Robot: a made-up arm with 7 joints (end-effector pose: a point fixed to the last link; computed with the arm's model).
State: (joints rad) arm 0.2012 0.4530 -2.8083 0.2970 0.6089 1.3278 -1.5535
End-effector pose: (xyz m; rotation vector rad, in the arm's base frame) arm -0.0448 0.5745 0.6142 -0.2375 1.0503 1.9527
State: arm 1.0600 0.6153 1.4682 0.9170 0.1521 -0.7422 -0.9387
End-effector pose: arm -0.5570 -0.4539 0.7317 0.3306 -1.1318 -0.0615
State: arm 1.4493 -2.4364 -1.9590 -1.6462 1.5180 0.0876 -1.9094
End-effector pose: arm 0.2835 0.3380 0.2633 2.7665 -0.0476 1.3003
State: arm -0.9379 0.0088 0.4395 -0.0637 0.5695 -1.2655 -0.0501
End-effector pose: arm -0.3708 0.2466 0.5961 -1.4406 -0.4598 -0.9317
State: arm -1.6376 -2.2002 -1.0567 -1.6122 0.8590 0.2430 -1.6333
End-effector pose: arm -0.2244 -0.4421 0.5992 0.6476 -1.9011 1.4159
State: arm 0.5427 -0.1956 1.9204 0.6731 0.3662 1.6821 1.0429
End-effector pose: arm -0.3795 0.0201 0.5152 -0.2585 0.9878 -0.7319
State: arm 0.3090 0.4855 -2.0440 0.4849 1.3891 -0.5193 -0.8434
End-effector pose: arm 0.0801 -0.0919 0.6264 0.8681 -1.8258 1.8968
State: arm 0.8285 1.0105 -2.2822 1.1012 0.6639 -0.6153 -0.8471
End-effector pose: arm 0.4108 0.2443 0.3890 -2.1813 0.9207 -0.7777
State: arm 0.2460 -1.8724 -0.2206 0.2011 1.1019 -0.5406 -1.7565
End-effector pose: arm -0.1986 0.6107 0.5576 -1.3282 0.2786 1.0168
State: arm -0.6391 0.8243 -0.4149 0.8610 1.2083 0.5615 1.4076
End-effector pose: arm -0.1627 -0.1273 0.3089 -1.3289 0.4664 -0.9911
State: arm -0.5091 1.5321 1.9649 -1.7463 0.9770 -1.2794 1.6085
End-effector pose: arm -0.0576 0.3331 0.5168 0.1459 0.8090 0.0556
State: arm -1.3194 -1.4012 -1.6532 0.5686 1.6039 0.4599 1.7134
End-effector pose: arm -0.0175 -0.1952 0.1060 2.5199 -0.1734 -1.3058
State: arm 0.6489 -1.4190 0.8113 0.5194 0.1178 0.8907 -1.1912
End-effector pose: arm -0.5984 -0.1162 0.7072 0.1480 -0.5800 0.2069
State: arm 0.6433 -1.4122 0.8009 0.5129 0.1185 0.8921 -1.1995
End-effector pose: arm -0.5915 -0.1167 0.7116 0.1579 -0.5642 0.1973
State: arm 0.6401 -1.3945 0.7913 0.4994 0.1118 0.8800 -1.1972
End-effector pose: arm -0.5809 -0.1193 0.7186 0.1683 -0.5446 0.1917
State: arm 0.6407 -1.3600 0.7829 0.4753 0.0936 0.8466 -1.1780
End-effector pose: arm -0.5645 -0.1255 0.7296 0.1795 -0.5198 0.1931
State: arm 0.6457 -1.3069 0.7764 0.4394 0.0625 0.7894 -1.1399
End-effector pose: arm -0.5418 -0.1366 0.7438 0.1931 -0.4916 0.2029
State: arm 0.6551 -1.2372 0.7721 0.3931 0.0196 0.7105 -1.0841
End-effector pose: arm -0.5135 -0.1536 0.7593 0.2107 -0.4643 0.2204
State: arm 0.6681 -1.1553 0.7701 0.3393 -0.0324 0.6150 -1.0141
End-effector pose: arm -0.4817 -0.1763 0.7736 0.2334 -0.4435 0.2420
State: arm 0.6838 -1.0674 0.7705 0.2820 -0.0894 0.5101 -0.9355
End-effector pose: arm -0.4494 -0.2040 0.7843 0.2606 -0.4332 0.2620
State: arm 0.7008 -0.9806 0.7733 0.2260 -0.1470 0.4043 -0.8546
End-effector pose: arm -0.4195 -0.2341 0.7901 0.2899 -0.4344 0.2750
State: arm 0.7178 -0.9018 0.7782 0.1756 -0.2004 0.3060 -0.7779
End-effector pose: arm -0.3946 -0.2634 0.7910 0.3173 -0.4446 0.2780
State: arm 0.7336 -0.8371 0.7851 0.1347 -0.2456 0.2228 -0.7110
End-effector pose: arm -0.3765 -0.2886 0.7886 0.3386 -0.4602 0.2726
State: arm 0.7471 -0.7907 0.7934 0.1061 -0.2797 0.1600 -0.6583
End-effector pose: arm -0.3662 -0.3072 0.7851 0.3515 -0.4779 0.2635
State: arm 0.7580 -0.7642 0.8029 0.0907 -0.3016 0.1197 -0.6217
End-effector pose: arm -0.3635 -0.3181 0.7822 0.3553 -0.4960 0.2563
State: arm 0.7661 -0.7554 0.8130 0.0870 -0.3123 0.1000 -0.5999
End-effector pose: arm -0.3672 -0.3222 0.7808 0.3514 -0.5136 0.2534
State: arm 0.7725 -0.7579 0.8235 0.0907 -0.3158 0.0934 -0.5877
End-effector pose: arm -0.3749 -0.3218 0.7804 0.3428 -0.5310 0.2544
